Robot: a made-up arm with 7 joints.
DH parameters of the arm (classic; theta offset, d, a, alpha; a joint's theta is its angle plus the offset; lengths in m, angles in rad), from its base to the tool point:
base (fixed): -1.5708 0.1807 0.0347 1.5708
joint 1: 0 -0.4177 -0.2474 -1.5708
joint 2: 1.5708 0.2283 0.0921 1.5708
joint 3: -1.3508 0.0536 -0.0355 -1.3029
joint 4: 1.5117 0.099 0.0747 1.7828
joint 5: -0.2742 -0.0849 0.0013 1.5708
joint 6: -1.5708 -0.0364 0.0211 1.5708
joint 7: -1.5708 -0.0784 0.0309 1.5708
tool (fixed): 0 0.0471 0 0
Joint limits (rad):
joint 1: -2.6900..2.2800
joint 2: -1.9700..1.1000
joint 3: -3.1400..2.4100
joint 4: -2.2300..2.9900
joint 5: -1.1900..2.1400
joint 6: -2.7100..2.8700
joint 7: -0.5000..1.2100
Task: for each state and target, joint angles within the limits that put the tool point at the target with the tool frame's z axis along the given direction. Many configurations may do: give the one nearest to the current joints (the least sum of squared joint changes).
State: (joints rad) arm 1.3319 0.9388 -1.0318 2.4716 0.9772 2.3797 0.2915
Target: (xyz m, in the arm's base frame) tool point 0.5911 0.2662 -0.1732 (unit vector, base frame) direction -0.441 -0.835 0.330
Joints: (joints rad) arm 1.4355 1.1000 -0.2544 2.1111 1.2069 1.7820 0.1974
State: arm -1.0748 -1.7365 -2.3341 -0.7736 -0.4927 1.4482 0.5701
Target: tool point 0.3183 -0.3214 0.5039 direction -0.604 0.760 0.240
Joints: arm -1.6353 -1.6673 -3.0397 -1.5544 -0.1377 1.1296 0.3043
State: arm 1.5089 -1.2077 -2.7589 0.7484 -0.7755 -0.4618 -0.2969
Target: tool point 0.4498 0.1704 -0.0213 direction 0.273 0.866 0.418
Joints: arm 0.9512 -0.9242 -3.1400 0.5016 -0.3900 0.0693 -0.1992
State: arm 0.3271 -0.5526 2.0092 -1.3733 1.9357 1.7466 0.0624
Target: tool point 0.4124 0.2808 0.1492 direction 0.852 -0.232 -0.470
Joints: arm 0.9792 -0.6916 2.2315 -1.4544 1.8006 1.9320 -0.0338
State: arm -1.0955 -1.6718 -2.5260 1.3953 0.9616 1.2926 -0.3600
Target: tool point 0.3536 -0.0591 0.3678 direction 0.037 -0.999 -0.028
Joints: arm -0.9800 -1.4178 -2.3444 1.0766 1.2316 1.6788 -0.5000
